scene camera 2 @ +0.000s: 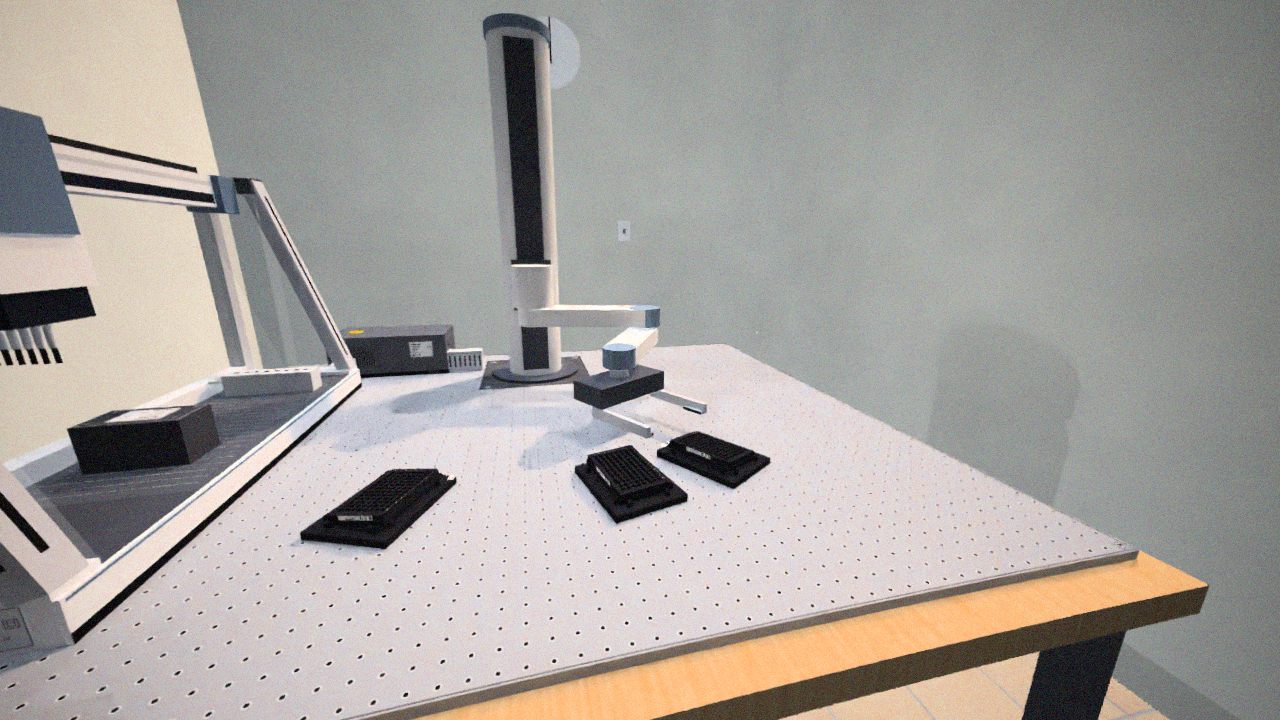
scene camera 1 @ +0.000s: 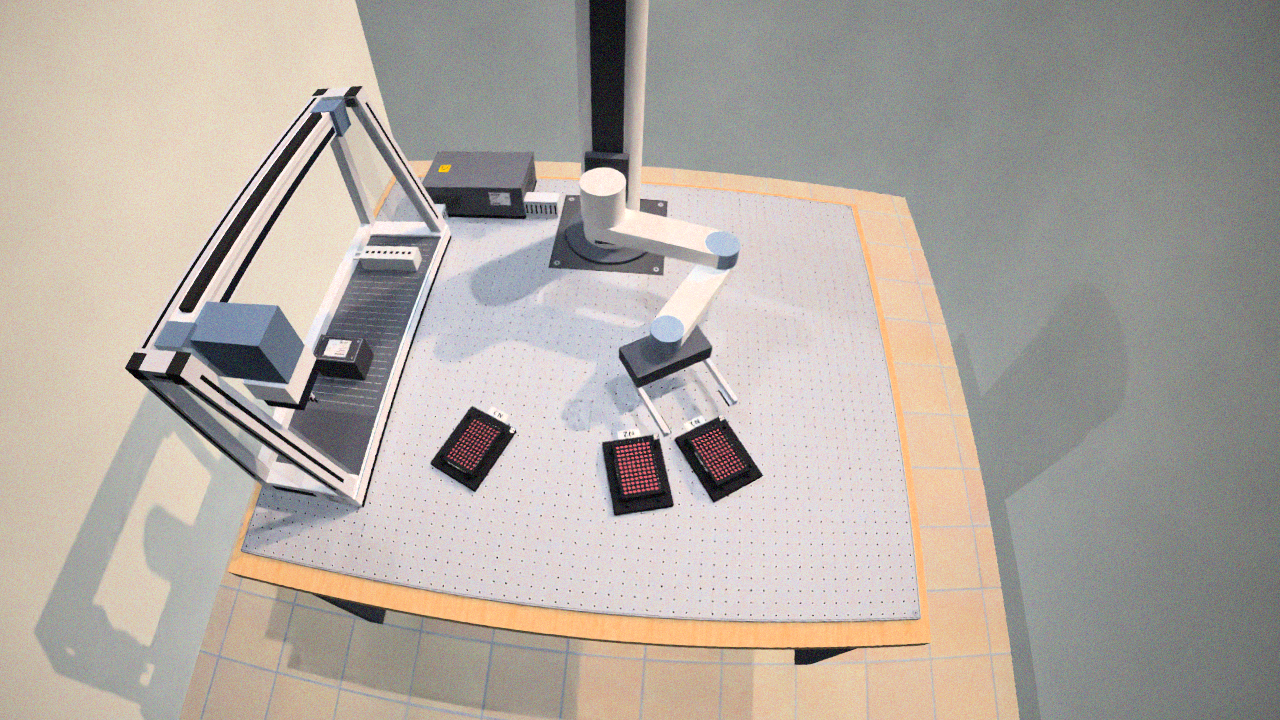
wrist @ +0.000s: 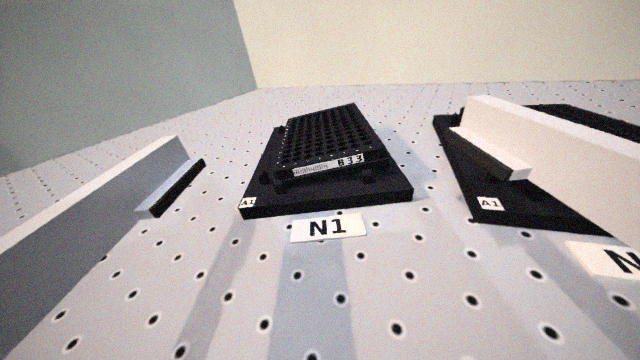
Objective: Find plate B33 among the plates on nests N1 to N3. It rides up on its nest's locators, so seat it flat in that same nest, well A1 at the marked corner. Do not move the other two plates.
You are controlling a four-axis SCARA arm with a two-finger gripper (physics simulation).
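Plate B33 (wrist: 330, 137) (scene camera 1: 718, 454) (scene camera 2: 720, 447), a black plate with red wells, lies on nest N1 (wrist: 330, 204) (scene camera 1: 737, 486). It sits tilted on the locators, its right side higher in the wrist view, with a gap under the labelled near edge. The nest's A1 mark is at its near left corner there. My gripper (wrist: 318, 134) (scene camera 1: 699, 416) (scene camera 2: 675, 420) is open and empty, low over the table just short of N1, its fingers to either side of the nest's line. The right finger hides part of nest N2 (wrist: 462, 175). Which plate corner is A1 cannot be read.
The N2 plate (scene camera 1: 638, 467) (scene camera 2: 631, 470) stands close beside N1. The N3 plate (scene camera 1: 474, 445) (scene camera 2: 389, 494) stands farther left. A gantry frame with a blue head (scene camera 1: 248, 340) stands at the left. A dark grey box (scene camera 1: 483, 183) (scene camera 2: 398, 349) is at the back beside the arm's column.
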